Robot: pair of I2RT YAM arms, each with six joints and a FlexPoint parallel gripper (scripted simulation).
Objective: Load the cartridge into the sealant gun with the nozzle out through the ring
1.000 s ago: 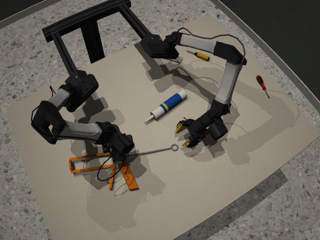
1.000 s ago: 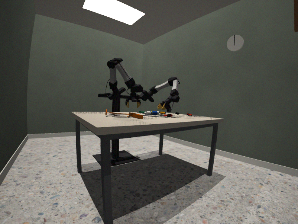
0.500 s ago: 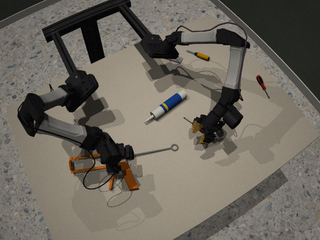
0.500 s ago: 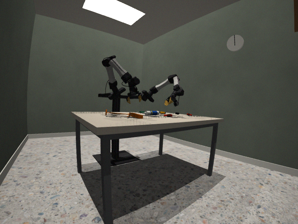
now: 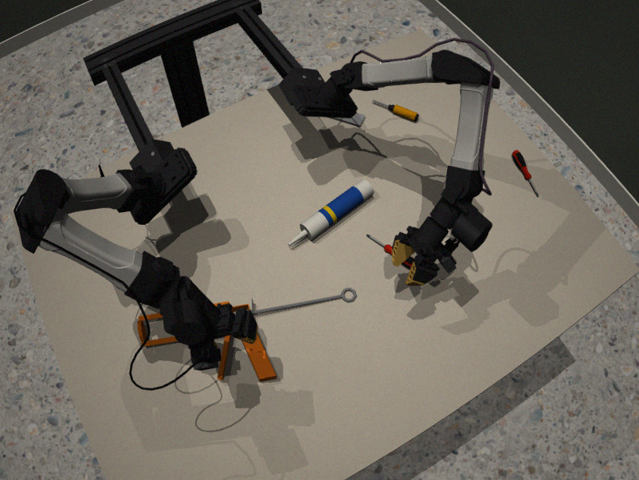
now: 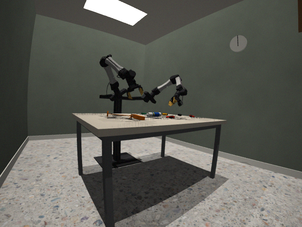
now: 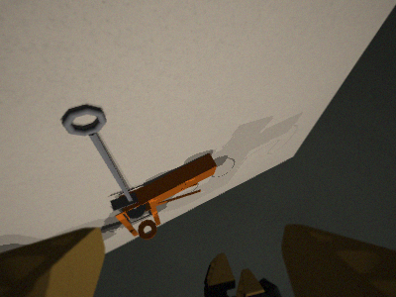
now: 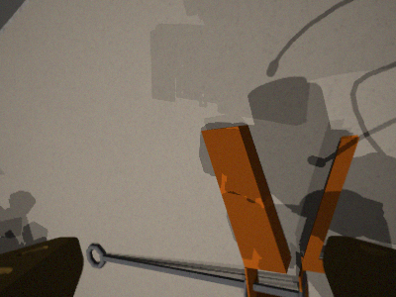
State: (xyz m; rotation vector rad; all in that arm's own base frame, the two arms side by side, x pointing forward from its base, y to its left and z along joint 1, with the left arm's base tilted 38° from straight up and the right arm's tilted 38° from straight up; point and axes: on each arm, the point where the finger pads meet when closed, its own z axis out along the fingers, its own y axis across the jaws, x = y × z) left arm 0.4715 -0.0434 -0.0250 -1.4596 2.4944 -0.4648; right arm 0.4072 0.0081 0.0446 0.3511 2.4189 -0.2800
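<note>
My left hand is 280 mm past the cartridge, 10 mm to the left of it and 130 mm above it. The rest, counted from my left hand: thumb plate (160 mm behind, 310 mm to the right, 140 mm below); plunger rod (120 mm behind, 220 mm to the right, 140 mm below); yellow screwdriver (480 mm behind, 370 mm to the left, 140 mm below).
</note>
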